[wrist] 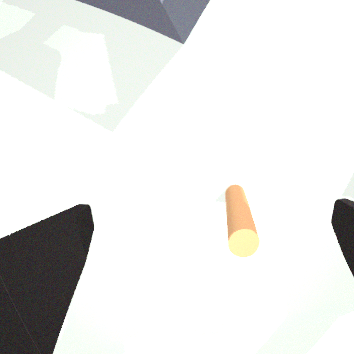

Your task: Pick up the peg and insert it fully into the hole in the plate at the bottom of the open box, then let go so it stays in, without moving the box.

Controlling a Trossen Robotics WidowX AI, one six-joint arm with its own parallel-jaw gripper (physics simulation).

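Frame: origin at the arm's base, x down, y left, z ahead, level; centimetres.
Seen in the pictures: gripper, fingertip midpoint: [217,215].
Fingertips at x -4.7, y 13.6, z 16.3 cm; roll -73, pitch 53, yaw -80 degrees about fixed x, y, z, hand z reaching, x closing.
Note:
Offsets run from my fingertips to a thing's top centre. "spot": to the spot under its first point. Level surfaces: height alone.
The orange peg @(dz -2.1, dx +2.0, dy +0.9 cm) [240,215] shows right of the middle of the wrist view. It stands upright, with its pale yellow top end toward the camera. My gripper [217,215] is open, with one black finger at the left and the other at the right edge of the view. The peg shows in the gap between the fingers, somewhat nearer the right finger, and neither finger touches it. Part of the box @(spot: dz +7.8, dx +5.6, dy -5.3 cm) [155,17] shows at the top edge as dark grey-purple outer walls meeting at a corner. The plate and its hole do not show.
The bright white table surface @(dx +10.0 cm) [175,140] lies under the peg. A pale grey-green shadow spreads from the box toward the upper left, with bright patches in it. Faint shadows also show at the right edge and lower right.

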